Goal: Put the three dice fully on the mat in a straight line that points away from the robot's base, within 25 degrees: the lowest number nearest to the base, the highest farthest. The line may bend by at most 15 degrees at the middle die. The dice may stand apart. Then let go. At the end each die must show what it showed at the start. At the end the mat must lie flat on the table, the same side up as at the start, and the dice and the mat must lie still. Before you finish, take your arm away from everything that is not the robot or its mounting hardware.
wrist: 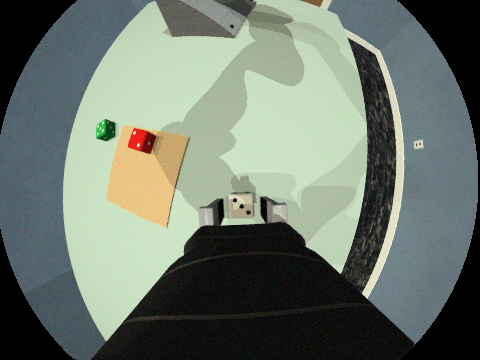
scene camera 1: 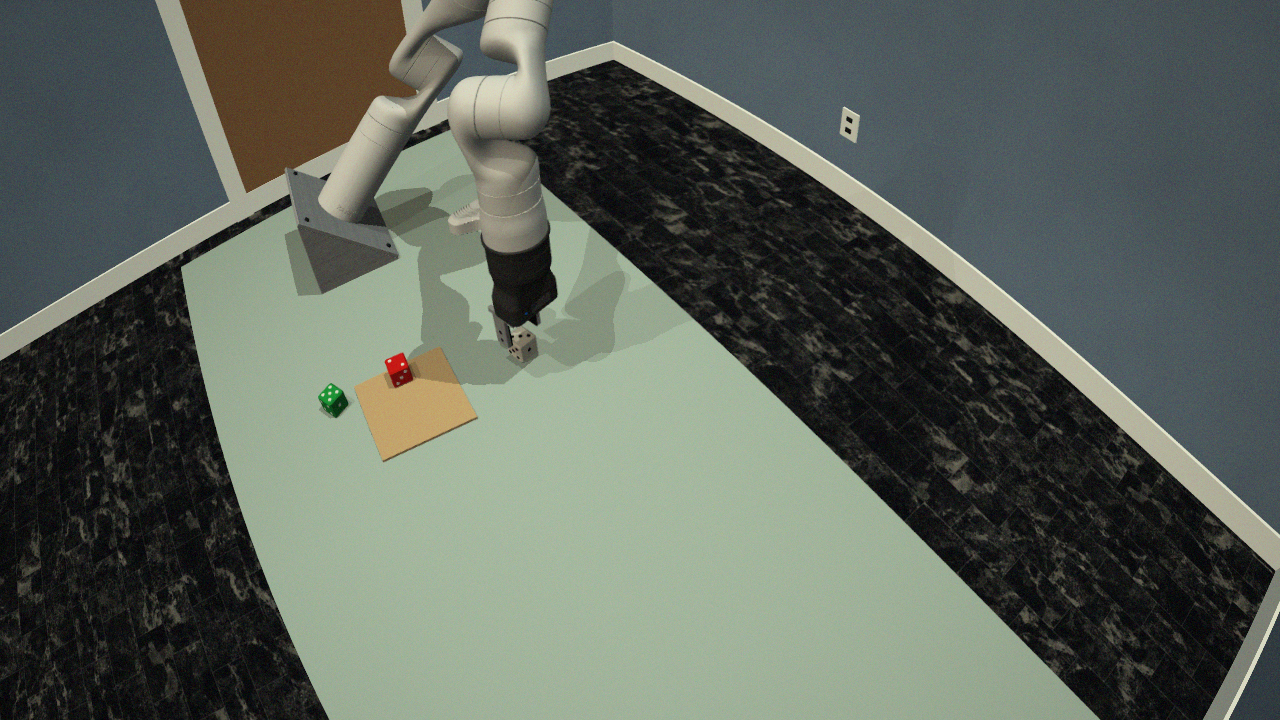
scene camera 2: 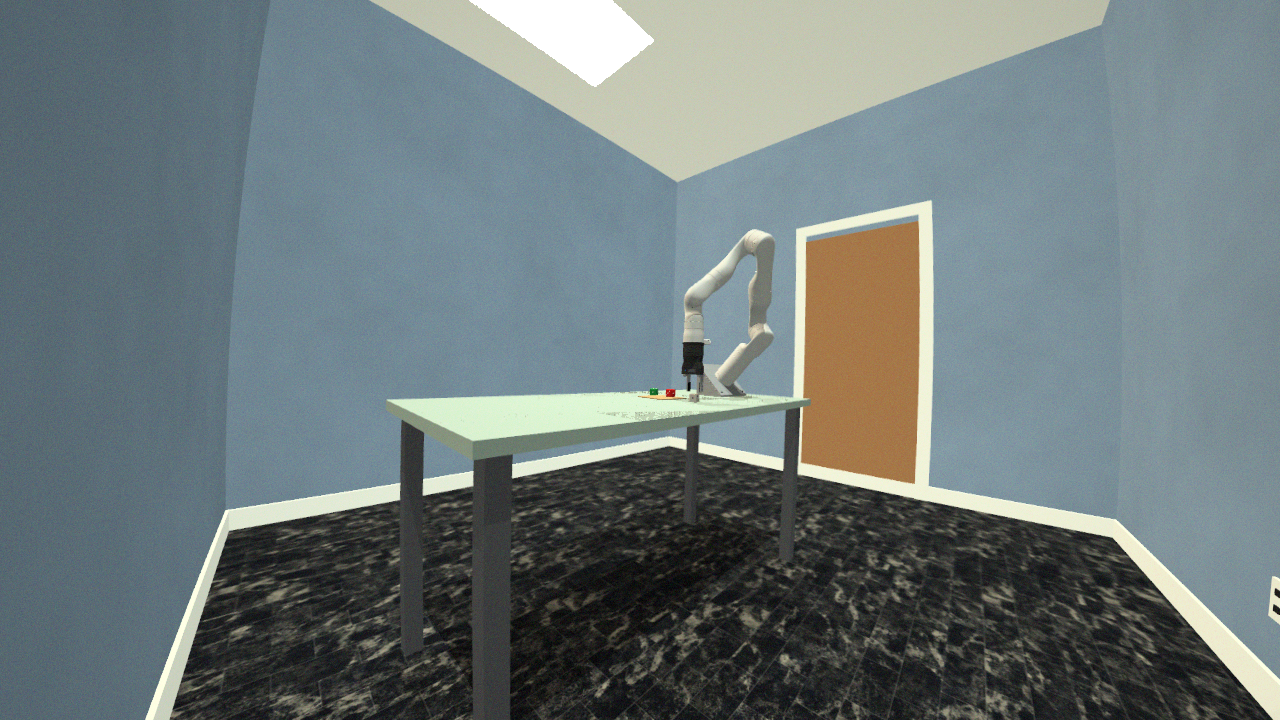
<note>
In view: the gripper [scene camera 1: 519, 331] and a tan mat [scene camera 1: 401, 418].
The tan mat also shows in the wrist view [wrist: 144, 184]. The gripper also shows in the wrist view [wrist: 242, 207] and in scene camera 2 [scene camera 2: 694, 391].
</note>
